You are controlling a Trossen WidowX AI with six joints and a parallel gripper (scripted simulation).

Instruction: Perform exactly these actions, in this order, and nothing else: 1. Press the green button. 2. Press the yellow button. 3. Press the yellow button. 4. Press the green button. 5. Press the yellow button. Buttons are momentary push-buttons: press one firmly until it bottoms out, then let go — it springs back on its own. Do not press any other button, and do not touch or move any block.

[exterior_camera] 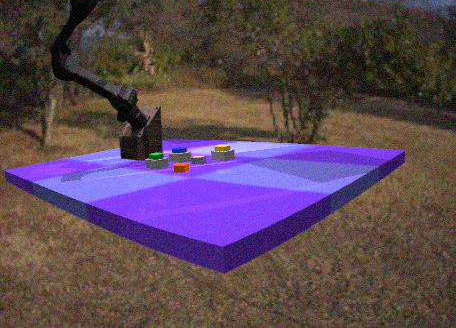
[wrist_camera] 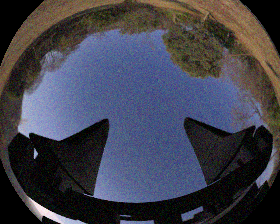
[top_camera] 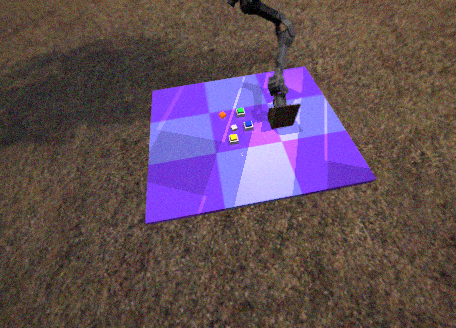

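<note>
My gripper tip is now 620 mm above the green button, 100 mm to the right of it and 80 mm short of it. Round my gripper tip: yellow button (620 mm below, 290 mm to the left, 130 mm ahead); blue button (620 mm below, 200 mm to the left, 40 mm ahead); orange block (640 mm below, 190 mm ahead, 100 mm to the left).
</note>
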